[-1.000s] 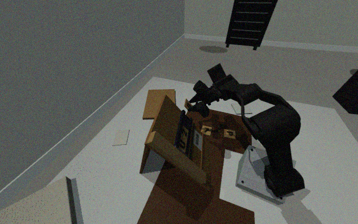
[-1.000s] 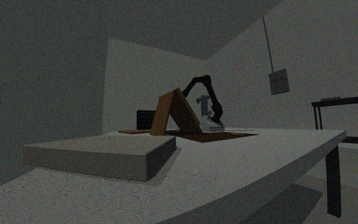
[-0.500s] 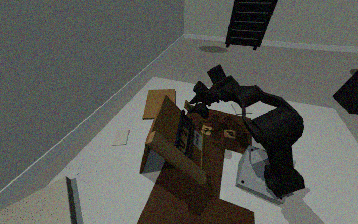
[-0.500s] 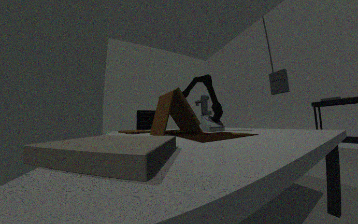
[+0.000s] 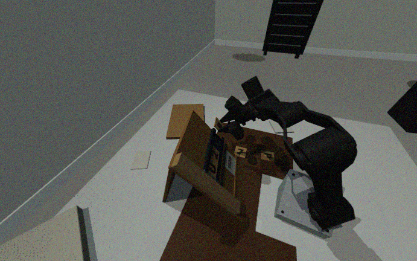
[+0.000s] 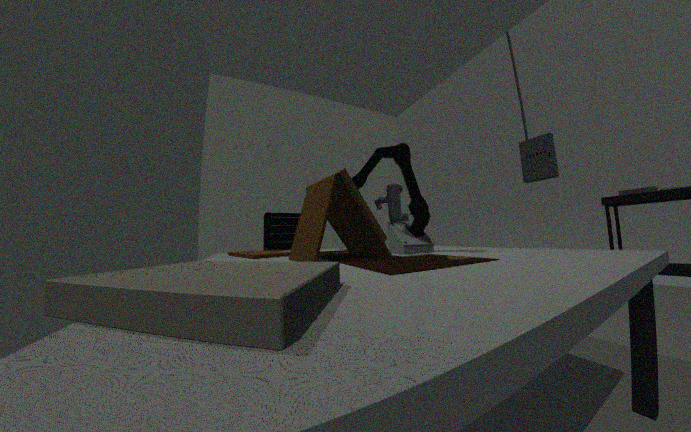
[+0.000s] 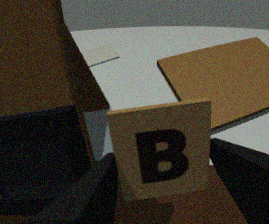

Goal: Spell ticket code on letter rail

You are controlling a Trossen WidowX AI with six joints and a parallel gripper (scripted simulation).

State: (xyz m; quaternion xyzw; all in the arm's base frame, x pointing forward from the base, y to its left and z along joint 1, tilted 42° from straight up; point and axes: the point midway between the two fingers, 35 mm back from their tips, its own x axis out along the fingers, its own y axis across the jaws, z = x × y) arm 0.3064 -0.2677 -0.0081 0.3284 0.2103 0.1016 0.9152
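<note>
The white ticket is 11 cm to the left of my gripper tip, 8 cm below it and 6 cm behind it. From my gripper tip the other things lie so: brown mat (18 cm to the left, 18 cm below, 16 cm behind); flat tan panel (22 cm ahead, 21 cm to the right, 17 cm below).
</note>
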